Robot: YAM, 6 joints.
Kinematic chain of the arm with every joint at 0, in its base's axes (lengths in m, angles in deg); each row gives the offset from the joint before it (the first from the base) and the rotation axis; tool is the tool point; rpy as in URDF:
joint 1: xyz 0 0 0.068 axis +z
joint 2: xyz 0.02 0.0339 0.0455 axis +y
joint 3: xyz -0.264 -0.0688 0 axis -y
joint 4: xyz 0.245 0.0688 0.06 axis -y
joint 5: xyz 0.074 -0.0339 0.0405 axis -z
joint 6: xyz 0.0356 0 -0.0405 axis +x
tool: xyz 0 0 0 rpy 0 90 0
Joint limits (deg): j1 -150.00..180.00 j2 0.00..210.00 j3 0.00..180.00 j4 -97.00..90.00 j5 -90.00..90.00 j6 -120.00..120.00
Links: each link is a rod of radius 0.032 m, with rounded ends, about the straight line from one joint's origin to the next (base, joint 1, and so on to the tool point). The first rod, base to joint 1, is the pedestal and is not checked.
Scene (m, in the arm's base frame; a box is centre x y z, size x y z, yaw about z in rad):
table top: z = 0
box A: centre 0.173 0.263 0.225 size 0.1 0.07 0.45 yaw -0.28
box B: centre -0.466 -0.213 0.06 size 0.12 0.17 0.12 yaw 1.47
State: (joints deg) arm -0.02 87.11 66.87 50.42 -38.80 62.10
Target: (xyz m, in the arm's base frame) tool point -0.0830 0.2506 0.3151
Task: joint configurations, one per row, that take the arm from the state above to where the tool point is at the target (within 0.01 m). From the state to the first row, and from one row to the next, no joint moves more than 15 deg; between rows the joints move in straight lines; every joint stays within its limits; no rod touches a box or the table.
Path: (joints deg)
1: 8.31 73.36 58.03 38.56 -49.04 73.68
2: 16.63 59.62 49.20 26.71 -59.28 85.26
3: 24.96 45.87 40.36 14.85 -69.52 96.84
4: 33.28 32.13 31.53 3.00 -79.76 108.42
5: 41.61 18.38 22.69 -8.86 -90.00 120.00
6: 53.74 28.76 25.92 2.80 -82.35 108.42
7: 65.86 39.13 29.15 14.46 -74.70 96.84
8: 77.99 49.51 32.37 26.12 -67.06 85.26
9: 90.12 59.89 35.60 37.78 -59.41 73.68
10: 102.24 70.26 38.83 49.44 -51.76 62.10

